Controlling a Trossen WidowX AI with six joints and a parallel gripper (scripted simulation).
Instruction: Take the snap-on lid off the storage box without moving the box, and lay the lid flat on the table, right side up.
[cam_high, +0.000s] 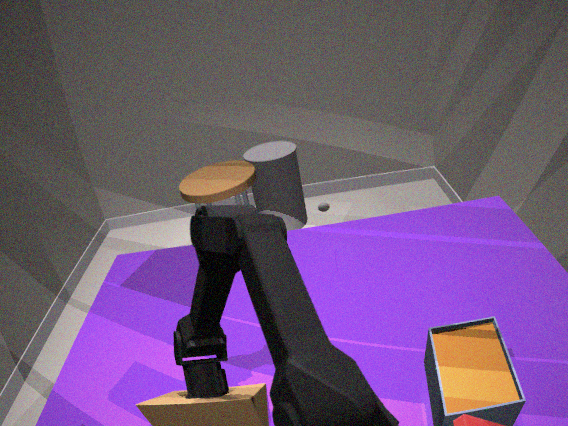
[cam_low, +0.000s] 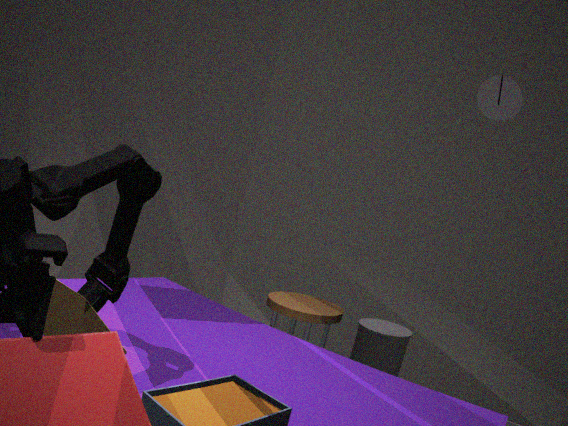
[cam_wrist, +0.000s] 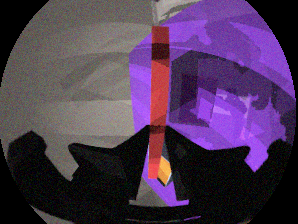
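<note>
Right now my gripper tip is 6 cm short of the red lid, 1 cm to the left of it and 5 cm above it. The rest, counted from my gripper tip: storage box (11 cm ahead, 25 cm to the left, 14 cm below).
</note>
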